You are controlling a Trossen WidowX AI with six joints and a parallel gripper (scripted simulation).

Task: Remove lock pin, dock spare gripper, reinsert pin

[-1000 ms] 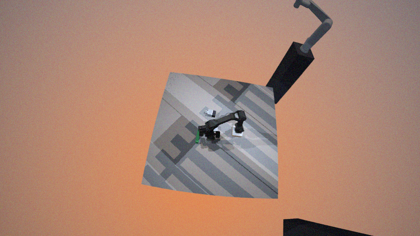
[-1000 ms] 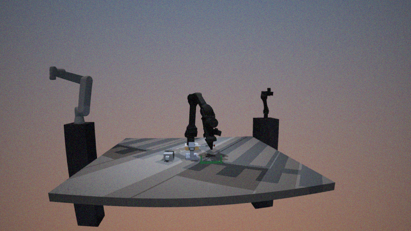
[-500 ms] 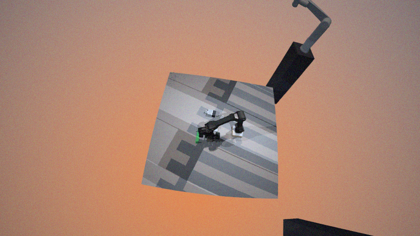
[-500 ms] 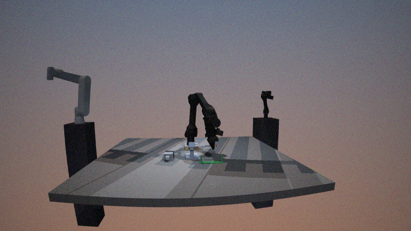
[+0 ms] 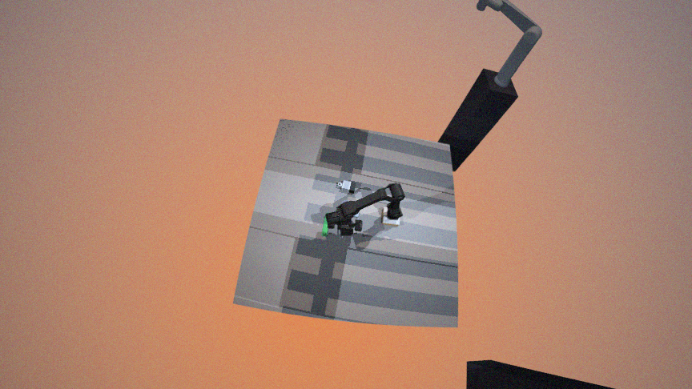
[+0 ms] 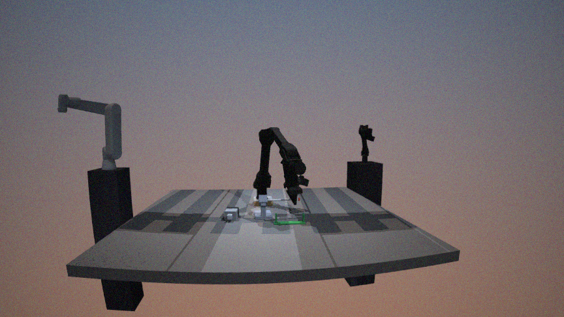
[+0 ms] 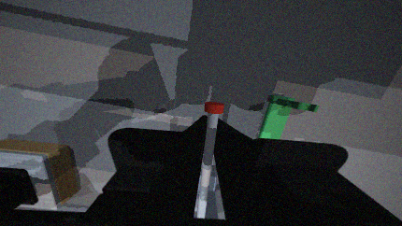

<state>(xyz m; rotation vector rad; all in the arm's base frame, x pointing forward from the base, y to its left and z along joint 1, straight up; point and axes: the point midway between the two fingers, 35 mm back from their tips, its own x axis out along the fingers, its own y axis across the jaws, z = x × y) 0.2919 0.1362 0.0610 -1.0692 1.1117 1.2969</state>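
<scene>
My gripper tip is now 10 cm short of the green bracket, 4 cm to the left of it and 4 cm above it. The rest, counted from my gripper tip: spare gripper (30 cm to the right, 4 cm below, 1 cm ahead); socket (15 cm to the right, 1 cm below, 1 cm behind).
</scene>
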